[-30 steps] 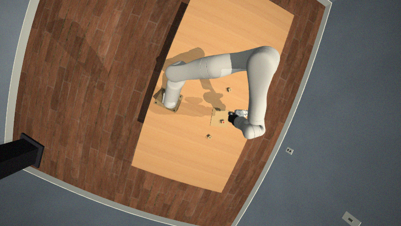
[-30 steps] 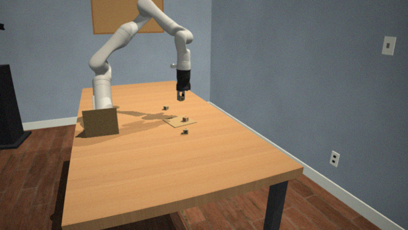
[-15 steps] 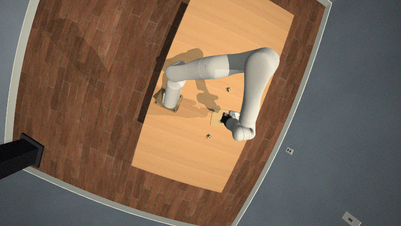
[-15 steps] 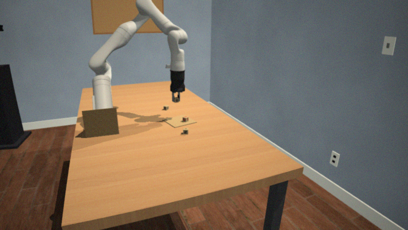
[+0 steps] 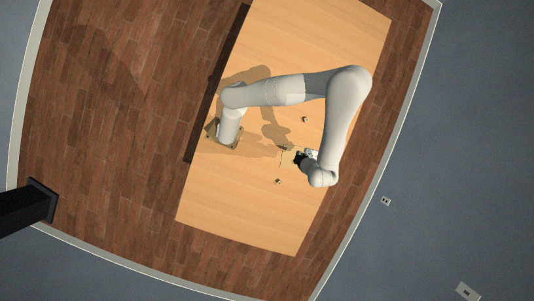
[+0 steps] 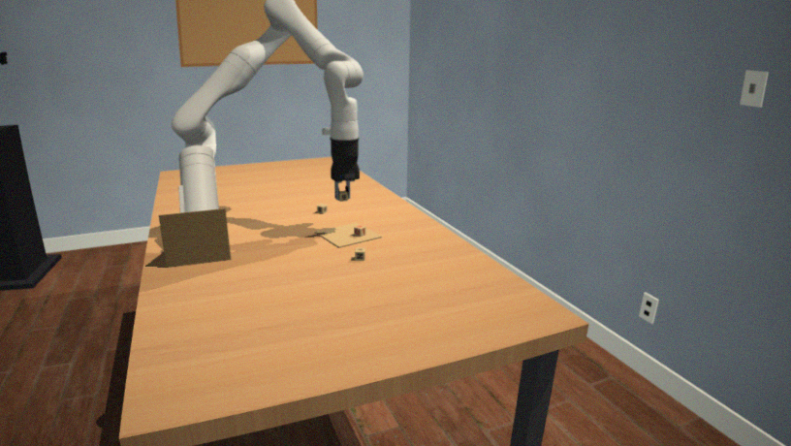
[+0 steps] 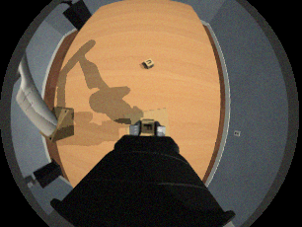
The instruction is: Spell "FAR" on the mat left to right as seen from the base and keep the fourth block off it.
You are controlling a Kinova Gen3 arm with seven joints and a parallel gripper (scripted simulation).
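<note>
The tan mat lies 10 mm ahead of my hand, 40 mm to the right of it and 110 mm below it.
</note>
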